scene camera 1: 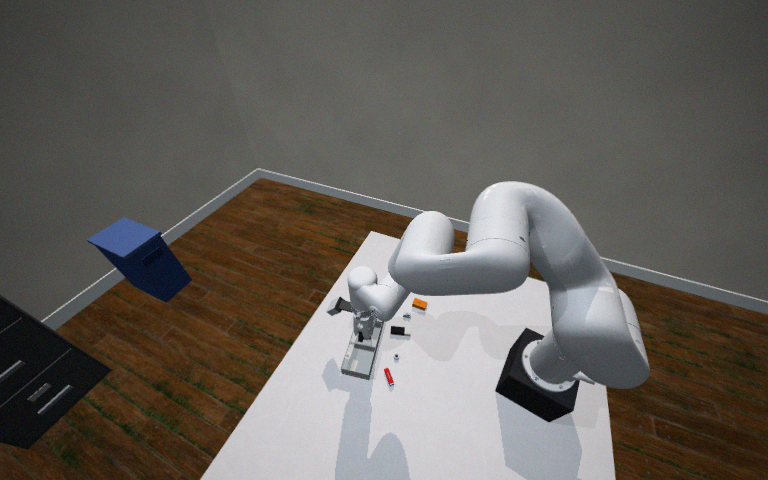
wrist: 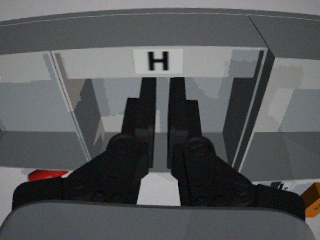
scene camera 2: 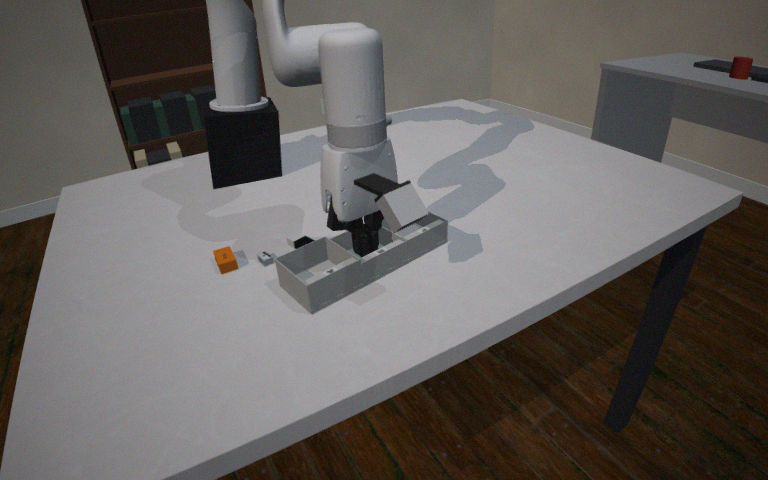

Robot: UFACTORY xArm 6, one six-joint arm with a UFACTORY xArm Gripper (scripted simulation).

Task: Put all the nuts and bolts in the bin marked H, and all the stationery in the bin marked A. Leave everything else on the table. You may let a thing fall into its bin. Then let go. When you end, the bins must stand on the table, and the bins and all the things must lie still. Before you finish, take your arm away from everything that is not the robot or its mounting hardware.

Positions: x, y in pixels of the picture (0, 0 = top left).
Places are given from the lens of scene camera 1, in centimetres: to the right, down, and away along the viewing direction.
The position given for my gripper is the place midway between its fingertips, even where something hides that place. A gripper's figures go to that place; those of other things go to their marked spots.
my gripper [scene camera 1: 367, 335]: -5, 31, 92
grey three-compartment bin tray [scene camera 1: 358, 357]: -8, 36, 88
